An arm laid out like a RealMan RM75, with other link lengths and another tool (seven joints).
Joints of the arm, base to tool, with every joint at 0 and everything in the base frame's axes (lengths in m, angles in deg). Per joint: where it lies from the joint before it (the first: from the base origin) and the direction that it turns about. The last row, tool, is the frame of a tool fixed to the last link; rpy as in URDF.
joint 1: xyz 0 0 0.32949 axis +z
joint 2: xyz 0 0 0 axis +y
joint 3: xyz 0 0 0.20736 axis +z
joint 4: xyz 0 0 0 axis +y
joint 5: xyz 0 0 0.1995 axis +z
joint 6: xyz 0 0 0 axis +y
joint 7: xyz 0 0 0.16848 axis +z
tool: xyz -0.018 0.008 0.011 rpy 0 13.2 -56
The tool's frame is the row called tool.
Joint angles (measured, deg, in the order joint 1, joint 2, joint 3, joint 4, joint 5, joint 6, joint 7), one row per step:
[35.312, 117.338, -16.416, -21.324, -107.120, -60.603, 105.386]
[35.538, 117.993, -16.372, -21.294, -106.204, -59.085, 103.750]
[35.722, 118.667, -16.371, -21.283, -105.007, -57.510, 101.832]
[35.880, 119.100, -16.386, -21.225, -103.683, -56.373, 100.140]
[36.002, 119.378, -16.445, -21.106, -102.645, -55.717, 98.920]
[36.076, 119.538, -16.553, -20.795, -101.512, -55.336, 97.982]
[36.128, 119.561, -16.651, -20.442, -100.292, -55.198, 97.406]
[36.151, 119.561, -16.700, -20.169, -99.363, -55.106, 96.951]
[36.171, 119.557, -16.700, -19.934, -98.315, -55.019, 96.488]
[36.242, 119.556, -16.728, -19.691, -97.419, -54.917, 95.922]
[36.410, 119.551, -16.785, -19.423, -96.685, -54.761, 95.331]
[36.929, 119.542, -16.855, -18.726, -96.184, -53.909, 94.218]
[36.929, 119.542, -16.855, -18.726, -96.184, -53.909, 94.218]
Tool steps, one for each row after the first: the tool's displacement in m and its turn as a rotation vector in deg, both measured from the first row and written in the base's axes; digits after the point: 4 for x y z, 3 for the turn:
[0.0002, 0.0018, -0.0023, 0.969, -0.906, -0.373]
[0.0006, 0.0036, -0.0042, 2.116, -1.921, -0.757]
[0.0007, 0.0053, -0.0043, 3.268, -2.636, -0.980]
[0.0002, 0.0064, -0.0046, 4.036, -3.024, -1.031]
[-0.0004, 0.0071, -0.0048, 4.672, -2.974, -1.091]
[-0.0010, 0.0078, -0.0040, 5.333, -2.523, -1.185]
[-0.0012, 0.0083, -0.0032, 5.860, -2.190, -1.279]
[-0.0014, 0.0089, -0.0018, 6.534, -1.791, -1.420]
[-0.0018, 0.0096, -0.0008, 7.089, -1.595, -1.436]
[-0.0028, 0.0106, -0.0005, 7.501, -1.547, -1.355]
[-0.0043, 0.0126, -0.0028, 7.585, -2.128, -1.367]
[-0.0043, 0.0126, -0.0028, 7.585, -2.128, -1.367]

